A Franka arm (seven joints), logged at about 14 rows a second.
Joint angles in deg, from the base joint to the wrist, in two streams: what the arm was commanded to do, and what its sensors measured. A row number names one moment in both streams.
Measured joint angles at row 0:
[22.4, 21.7, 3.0, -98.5, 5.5, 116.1, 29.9]
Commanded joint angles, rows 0 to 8:
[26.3, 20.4, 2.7, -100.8, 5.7, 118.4, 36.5]
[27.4, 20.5, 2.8, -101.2, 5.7, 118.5, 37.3]
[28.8, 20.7, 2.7, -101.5, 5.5, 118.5, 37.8]
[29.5, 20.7, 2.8, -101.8, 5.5, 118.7, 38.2]
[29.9, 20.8, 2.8, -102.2, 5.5, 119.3, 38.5]
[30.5, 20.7, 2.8, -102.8, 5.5, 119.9, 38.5]
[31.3, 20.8, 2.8, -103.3, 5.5, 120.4, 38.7]
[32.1, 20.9, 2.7, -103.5, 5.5, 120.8, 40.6]
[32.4, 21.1, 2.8, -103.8, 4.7, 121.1, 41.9]
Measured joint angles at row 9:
[31.1, 21.7, 3.1, -102.3, 5.4, 119.7, 39.0]
